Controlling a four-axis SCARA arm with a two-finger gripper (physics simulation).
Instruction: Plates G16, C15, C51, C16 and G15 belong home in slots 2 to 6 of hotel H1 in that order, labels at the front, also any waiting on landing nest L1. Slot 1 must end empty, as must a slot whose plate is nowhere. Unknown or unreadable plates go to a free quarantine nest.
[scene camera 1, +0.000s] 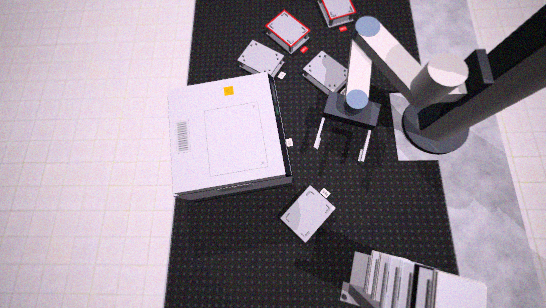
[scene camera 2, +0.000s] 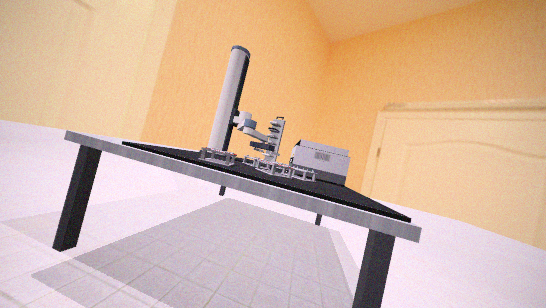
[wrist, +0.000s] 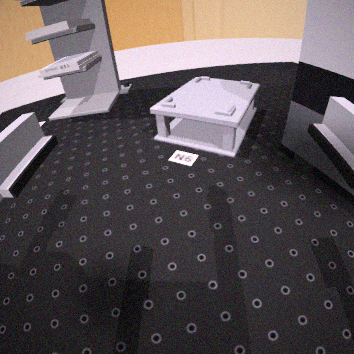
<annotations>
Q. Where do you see my gripper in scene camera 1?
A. At 337, 155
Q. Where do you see my gripper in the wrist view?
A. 176, 114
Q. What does my gripper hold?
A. Nothing.
</annotations>
